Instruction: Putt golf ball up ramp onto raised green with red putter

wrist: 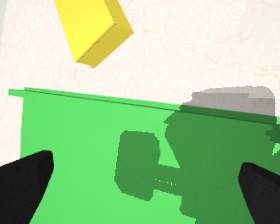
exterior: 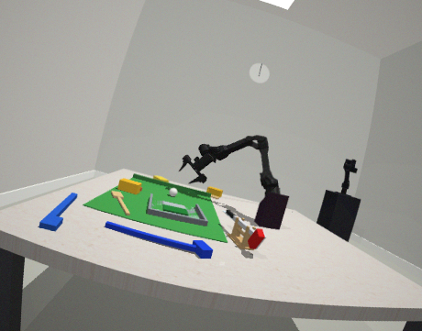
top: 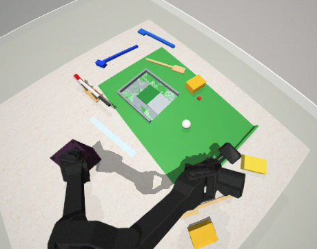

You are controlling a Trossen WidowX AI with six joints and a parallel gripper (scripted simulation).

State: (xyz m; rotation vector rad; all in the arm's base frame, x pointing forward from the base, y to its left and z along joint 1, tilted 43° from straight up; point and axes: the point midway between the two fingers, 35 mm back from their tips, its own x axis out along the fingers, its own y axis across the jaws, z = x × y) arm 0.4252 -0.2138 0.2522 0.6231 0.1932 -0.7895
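Now: gripper tip 210 mm to the right of the white golf ball, 60 mm above it and 20 mm short of it. From my gripper tip the other things lie so: green mat (340 mm to the left, 80 mm below, 30 mm ahead); then small red cube (290 mm to the left, 170 mm ahead, 70 mm below); then pale blue strip (380 mm to the left, 300 mm behind, 80 mm below).
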